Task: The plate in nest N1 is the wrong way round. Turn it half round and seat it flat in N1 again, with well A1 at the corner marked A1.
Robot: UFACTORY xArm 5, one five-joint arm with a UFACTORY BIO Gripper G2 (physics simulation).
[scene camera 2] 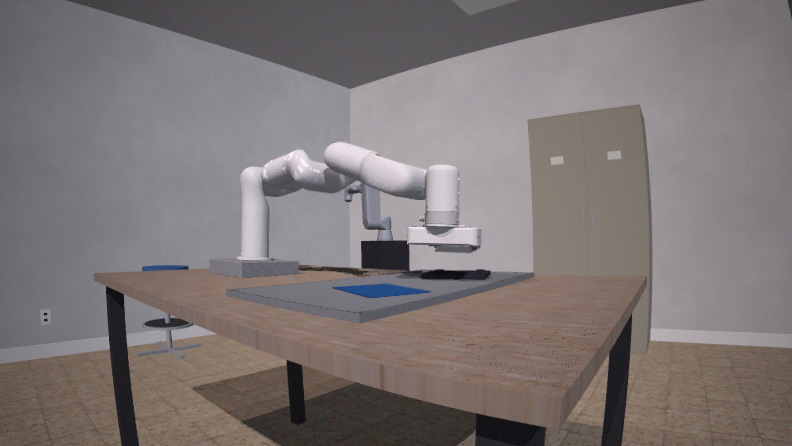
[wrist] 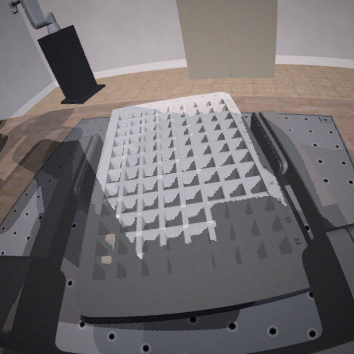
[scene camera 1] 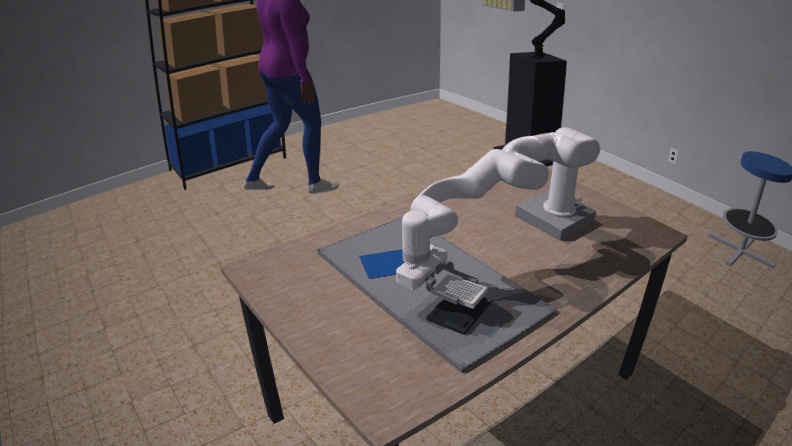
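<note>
My gripper [scene camera 1: 455, 286] [wrist: 179, 155] is shut on the white well plate [scene camera 1: 465, 290] [wrist: 185, 165], one finger along each long side. It holds the plate above the black nest N1 [scene camera 1: 451, 320] [scene camera 2: 460, 274], apart from it, with a shadow below. In the wrist view the plate's near end is in shade, and small numbers 11 and 12 show at its right edge near the palm. Well A1's lettering and the nest's A1 mark cannot be made out. In scene camera 2 the gripper's body hides the fingers and the plate.
The nest sits on a grey perforated board [scene camera 1: 487, 346] [scene camera 2: 277, 291]. A flat blue pad [scene camera 1: 381, 264] [scene camera 2: 381, 290] lies on the board, partly behind the gripper body in scene camera 1. A person [scene camera 1: 283, 44] stands beyond the table near a shelf rack.
</note>
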